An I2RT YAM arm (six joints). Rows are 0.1 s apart.
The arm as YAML. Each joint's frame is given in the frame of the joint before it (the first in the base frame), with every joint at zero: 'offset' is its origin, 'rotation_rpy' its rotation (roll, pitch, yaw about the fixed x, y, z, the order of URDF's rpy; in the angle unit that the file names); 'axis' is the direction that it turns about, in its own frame. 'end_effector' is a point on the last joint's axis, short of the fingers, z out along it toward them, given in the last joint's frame.
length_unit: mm
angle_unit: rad
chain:
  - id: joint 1
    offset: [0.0, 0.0, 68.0]
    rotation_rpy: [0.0, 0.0, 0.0]
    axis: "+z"
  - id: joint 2
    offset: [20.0, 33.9, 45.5]
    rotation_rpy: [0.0, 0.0, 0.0]
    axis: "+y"
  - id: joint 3
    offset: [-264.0, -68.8, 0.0]
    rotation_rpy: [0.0, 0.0, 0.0]
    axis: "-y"
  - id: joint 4
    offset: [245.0, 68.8, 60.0]
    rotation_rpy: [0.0, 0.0, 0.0]
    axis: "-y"
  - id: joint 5
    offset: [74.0, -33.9, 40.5]
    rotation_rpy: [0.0, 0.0, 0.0]
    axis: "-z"
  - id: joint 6
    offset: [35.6, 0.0, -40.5]
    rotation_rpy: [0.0, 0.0, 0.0]
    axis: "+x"
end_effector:
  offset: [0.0, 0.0, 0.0]
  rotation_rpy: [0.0, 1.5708, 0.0]
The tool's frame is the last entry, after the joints.
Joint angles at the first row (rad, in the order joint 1, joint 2, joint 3, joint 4, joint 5, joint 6):
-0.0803, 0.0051, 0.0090, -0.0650, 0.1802, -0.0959
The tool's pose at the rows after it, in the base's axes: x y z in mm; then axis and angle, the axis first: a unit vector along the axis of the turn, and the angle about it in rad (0 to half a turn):
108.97, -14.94, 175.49, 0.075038, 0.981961, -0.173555, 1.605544
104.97, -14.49, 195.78, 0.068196, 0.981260, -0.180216, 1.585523
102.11, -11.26, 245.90, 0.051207, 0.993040, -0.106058, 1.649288
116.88, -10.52, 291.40, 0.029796, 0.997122, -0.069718, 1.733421
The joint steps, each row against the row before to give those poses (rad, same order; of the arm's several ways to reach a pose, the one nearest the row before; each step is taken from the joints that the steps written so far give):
0.0001, 0.0001, 0.0003, 0.0573, -0.0064, -0.0050
-0.0001, 0.0129, 0.0725, -0.0375, -0.0039, -0.0137
0.0000, 0.1518, 0.2343, -0.1675, -0.0847, 0.0576
0.0000, 0.2175, 0.2186, -0.0915, -0.0542, 0.0099

